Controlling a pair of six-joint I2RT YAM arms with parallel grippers.
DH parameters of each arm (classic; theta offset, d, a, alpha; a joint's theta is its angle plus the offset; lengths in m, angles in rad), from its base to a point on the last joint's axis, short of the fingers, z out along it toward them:
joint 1: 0 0.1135 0.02 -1.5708
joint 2: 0 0 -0.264 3.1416
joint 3: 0.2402 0 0.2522 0
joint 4: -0.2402 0 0.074 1.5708
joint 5: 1.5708 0 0 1.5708
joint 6: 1.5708 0.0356 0 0
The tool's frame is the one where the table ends.
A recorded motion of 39 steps. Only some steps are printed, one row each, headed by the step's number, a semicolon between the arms.
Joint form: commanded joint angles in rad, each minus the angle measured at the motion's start. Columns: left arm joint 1, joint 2, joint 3, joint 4, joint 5, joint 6; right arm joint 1, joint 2, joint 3, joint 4, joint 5, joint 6.
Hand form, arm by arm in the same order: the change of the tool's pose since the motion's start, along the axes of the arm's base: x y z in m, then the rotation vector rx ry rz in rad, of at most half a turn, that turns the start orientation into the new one. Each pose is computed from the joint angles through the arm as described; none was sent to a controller.
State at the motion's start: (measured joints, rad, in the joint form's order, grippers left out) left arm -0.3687 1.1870 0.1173 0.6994 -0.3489 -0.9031; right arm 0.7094 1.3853 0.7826 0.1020 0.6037 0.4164
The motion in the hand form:
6: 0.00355 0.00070 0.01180 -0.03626 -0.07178 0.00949; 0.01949 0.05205 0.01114 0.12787 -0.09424 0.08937
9: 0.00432 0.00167 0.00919 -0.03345 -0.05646 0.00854; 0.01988 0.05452 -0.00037 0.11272 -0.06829 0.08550
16: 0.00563 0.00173 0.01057 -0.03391 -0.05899 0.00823; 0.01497 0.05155 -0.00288 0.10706 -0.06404 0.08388
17: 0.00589 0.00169 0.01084 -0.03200 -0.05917 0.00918; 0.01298 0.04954 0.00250 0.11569 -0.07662 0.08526
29: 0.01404 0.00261 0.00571 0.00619 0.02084 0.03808; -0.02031 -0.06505 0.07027 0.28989 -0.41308 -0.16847
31: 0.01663 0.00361 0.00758 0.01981 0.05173 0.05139; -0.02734 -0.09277 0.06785 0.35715 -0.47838 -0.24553
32: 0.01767 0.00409 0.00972 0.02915 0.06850 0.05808; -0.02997 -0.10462 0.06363 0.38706 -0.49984 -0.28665
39: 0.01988 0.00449 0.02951 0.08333 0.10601 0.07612; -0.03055 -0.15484 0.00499 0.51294 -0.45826 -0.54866
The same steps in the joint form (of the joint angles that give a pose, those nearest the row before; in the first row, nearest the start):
6: 0.0106 -0.0273 0.0116 0.0384 0.0037 -0.0080; 0.0752 0.1685 0.1408 0.1695 -0.0254 0.0254
9: 0.0182 -0.0135 0.0115 0.0369 0.0129 -0.0081; 0.0798 0.1946 0.1317 0.1695 -0.0208 0.0361
16: 0.0213 -0.0135 0.0177 0.0338 0.0160 -0.0065; 0.0844 0.1779 0.1071 0.1695 -0.0146 0.0377
17: 0.0213 -0.0134 0.0192 0.0323 0.0145 -0.0050; 0.0845 0.1581 0.1041 0.1695 -0.0146 0.0346
29: 0.0366 0.0356 0.0621 -0.0488 -0.0009 -0.0019; -0.1452 -0.3111 -0.1165 0.3133 0.0284 -0.0069
31: 0.0443 0.0265 0.0866 -0.1161 -0.0070 -0.0019; -0.2342 -0.3925 -0.1901 0.3702 0.0115 0.0389
32: 0.0473 0.0143 0.1019 -0.1620 -0.0116 -0.0004; -0.2772 -0.4217 -0.2254 0.3917 0.0069 0.0696
39: 0.0473 -0.0731 0.1801 -0.3708 -0.0439 0.0286; -0.4998 -0.4251 -0.4111 0.4409 -0.0024 0.3135

